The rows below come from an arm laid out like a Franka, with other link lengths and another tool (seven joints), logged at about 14 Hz.
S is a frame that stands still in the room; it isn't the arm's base.
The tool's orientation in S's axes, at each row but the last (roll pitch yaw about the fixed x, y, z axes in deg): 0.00, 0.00, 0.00; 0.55, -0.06, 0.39; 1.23, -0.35, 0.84; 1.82, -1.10, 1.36; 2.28, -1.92, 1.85; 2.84, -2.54, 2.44; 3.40, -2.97, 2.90; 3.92, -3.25, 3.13
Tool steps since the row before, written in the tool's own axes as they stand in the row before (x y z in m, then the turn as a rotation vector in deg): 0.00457, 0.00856, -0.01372, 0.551, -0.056, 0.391; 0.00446, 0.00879, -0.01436, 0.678, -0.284, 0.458; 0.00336, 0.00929, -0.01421, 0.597, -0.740, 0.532; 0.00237, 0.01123, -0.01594, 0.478, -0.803, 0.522; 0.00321, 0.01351, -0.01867, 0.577, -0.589, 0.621; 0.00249, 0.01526, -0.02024, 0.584, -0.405, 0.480; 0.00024, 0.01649, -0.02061, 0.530, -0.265, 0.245; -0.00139, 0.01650, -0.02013, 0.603, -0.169, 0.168
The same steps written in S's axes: 0.00457, 0.00856, -0.01372, 0.551, -0.056, 0.391; 0.00441, 0.00896, -0.01427, 0.679, -0.284, 0.456; 0.00330, 0.00964, -0.01399, 0.605, -0.742, 0.520; 0.00239, 0.01179, -0.01553, 0.488, -0.808, 0.505; 0.00335, 0.01436, -0.01800, 0.576, -0.595, 0.616; 0.00266, 0.01637, -0.01933, 0.581, -0.404, 0.485; 0.00036, 0.01772, -0.01956, 0.531, -0.253, 0.256; -0.00129, 0.01779, -0.01900, 0.602, -0.147, 0.190
